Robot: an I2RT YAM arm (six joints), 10 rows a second.
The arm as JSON. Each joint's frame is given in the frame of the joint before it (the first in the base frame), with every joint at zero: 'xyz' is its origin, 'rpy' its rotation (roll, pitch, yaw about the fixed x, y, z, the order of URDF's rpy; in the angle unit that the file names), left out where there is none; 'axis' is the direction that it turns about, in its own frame. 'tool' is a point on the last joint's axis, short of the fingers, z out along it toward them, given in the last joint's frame.
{
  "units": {
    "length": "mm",
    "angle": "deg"
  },
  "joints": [
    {
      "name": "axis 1",
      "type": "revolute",
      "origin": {
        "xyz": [
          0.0,
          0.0,
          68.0
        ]
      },
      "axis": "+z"
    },
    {
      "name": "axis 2",
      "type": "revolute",
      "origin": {
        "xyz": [
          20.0,
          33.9,
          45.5
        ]
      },
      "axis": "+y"
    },
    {
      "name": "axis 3",
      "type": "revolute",
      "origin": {
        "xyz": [
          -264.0,
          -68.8,
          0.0
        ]
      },
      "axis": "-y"
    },
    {
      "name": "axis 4",
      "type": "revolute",
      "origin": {
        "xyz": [
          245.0,
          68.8,
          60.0
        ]
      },
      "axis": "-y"
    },
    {
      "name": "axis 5",
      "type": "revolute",
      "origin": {
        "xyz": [
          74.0,
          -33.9,
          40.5
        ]
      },
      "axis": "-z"
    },
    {
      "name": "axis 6",
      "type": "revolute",
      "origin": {
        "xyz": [
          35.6,
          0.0,
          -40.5
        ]
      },
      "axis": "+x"
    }
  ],
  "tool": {
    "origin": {
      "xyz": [
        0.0,
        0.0,
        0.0
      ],
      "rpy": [
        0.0,
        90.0,
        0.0
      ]
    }
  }
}
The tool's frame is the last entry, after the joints.
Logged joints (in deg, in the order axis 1, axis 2, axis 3, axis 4, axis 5, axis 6), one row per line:
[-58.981 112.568 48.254 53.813 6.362 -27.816]
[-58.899 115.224 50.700 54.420 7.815 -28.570]
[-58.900 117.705 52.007 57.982 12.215 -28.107]
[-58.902 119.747 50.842 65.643 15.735 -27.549]
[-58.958 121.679 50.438 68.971 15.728 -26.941]
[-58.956 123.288 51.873 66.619 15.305 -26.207]
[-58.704 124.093 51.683 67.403 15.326 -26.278]
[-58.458 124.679 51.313 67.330 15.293 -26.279]
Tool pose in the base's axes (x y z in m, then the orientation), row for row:
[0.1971 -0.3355 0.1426 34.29 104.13 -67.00]
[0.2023 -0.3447 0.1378 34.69 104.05 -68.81]
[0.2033 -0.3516 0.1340 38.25 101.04 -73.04]
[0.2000 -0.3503 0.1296 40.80 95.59 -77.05]
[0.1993 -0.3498 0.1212 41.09 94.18 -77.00]
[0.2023 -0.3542 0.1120 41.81 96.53 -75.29]
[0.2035 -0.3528 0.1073 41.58 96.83 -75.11]
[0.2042 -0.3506 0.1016 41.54 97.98 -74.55]
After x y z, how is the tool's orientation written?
As a rotation vector, in degrees.
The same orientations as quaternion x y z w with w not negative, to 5 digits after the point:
[0.24036 0.72993 -0.46965 0.43458]
[0.24230 0.72676 -0.48062 0.42674]
[0.26627 0.70336 -0.50845 0.41937]
[0.28508 0.66791 -0.53837 0.42753]
[0.28811 0.66037 -0.53991 0.43521]
[0.29215 0.67452 -0.52610 0.42765]
[0.29050 0.67651 -0.52476 0.42729]
[0.28967 0.68324 -0.51985 0.42312]

